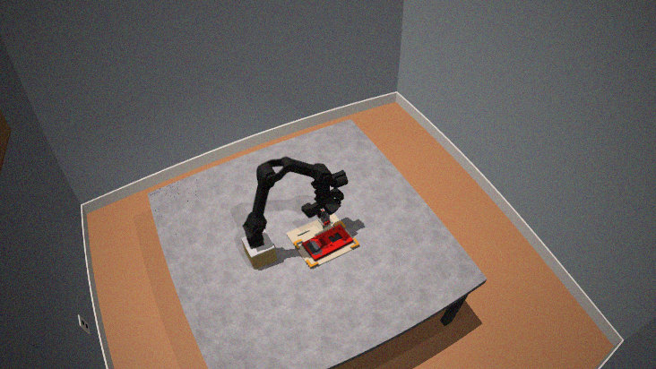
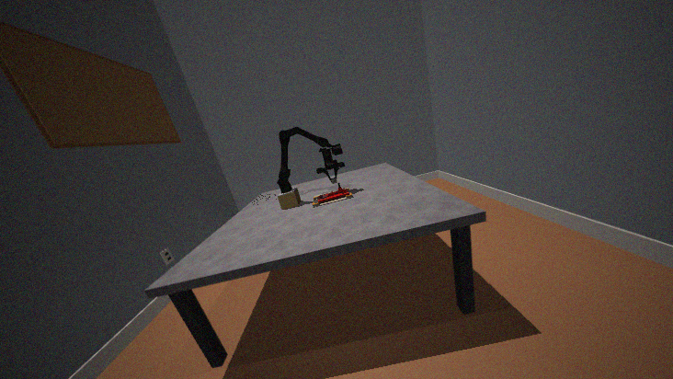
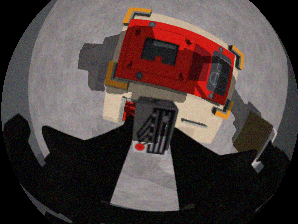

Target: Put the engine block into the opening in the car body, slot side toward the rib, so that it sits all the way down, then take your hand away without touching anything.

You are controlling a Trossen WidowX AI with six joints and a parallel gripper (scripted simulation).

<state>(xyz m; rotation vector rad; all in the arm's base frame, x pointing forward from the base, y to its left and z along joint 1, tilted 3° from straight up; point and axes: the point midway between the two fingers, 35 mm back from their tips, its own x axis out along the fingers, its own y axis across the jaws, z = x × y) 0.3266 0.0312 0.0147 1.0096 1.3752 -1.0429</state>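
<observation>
The cream board is 9 cm below my gripper tip, 7 cm to the right of it and 2 cm behind it. The rest, counted from my gripper tip: grey engine block 1 cm below.
</observation>
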